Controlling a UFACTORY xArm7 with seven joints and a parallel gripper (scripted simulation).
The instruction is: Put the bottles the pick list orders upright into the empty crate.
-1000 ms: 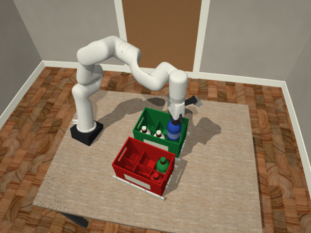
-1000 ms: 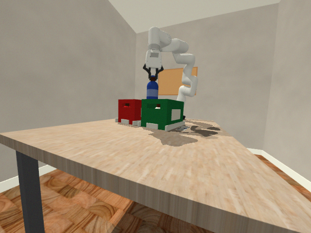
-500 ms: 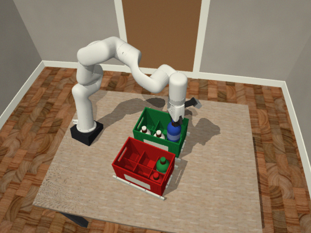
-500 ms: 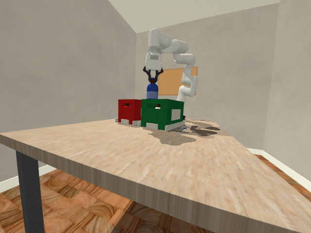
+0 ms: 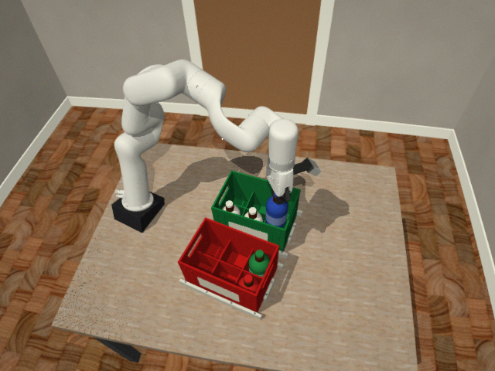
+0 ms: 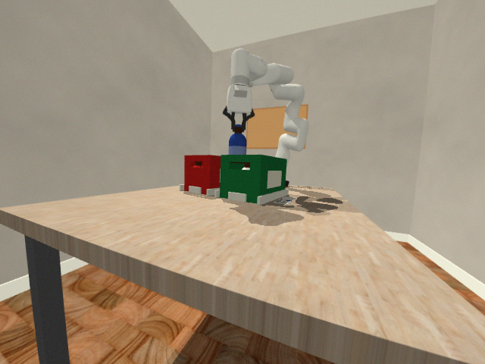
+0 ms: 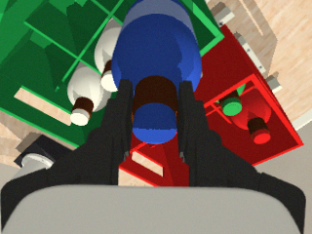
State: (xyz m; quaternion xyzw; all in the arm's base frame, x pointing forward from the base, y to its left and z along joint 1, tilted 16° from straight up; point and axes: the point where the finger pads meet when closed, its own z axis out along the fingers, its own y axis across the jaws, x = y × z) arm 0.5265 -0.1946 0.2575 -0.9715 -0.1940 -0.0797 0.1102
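Now: hand 70 mm above the blue-labelled bottle. From my hand the other things lie so: white-labelled bottle: 210 mm below, 90 mm behind, 20 mm to the left; green crate: 210 mm below, 70 mm to the left, 70 mm behind; green-labelled bottle: 210 mm below, 140 mm to the right, 60 mm behind.
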